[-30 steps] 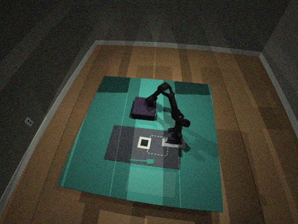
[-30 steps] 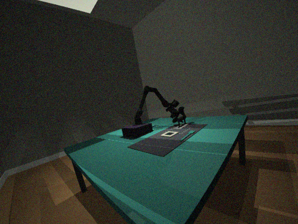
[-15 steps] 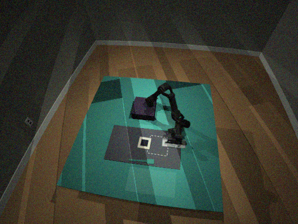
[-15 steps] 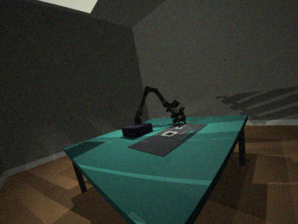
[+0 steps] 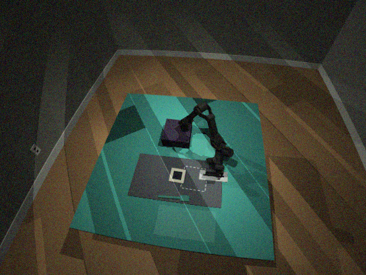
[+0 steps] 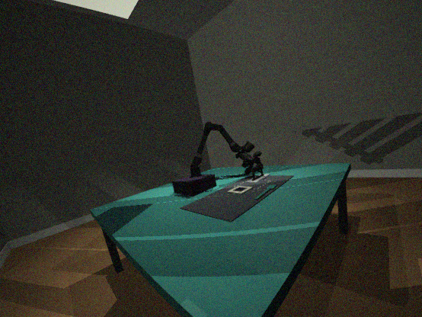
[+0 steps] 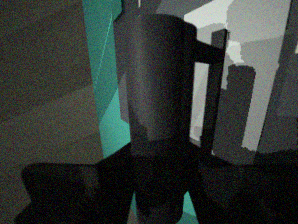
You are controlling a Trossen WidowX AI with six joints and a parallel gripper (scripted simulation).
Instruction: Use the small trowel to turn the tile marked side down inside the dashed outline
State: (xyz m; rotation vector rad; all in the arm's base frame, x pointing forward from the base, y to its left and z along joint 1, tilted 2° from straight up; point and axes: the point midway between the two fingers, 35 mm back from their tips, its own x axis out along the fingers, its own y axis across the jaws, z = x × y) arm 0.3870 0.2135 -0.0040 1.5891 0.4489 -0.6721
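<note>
Right now the beige tile is 270 mm to the right of my gripper tip, 40 mm below it and 40 mm behind it. Round my gripper tip: thin teal strip: 280 mm to the right, 120 mm ahead, 40 mm below; mat: 280 mm to the right, 70 mm below, 20 mm behind.
</note>
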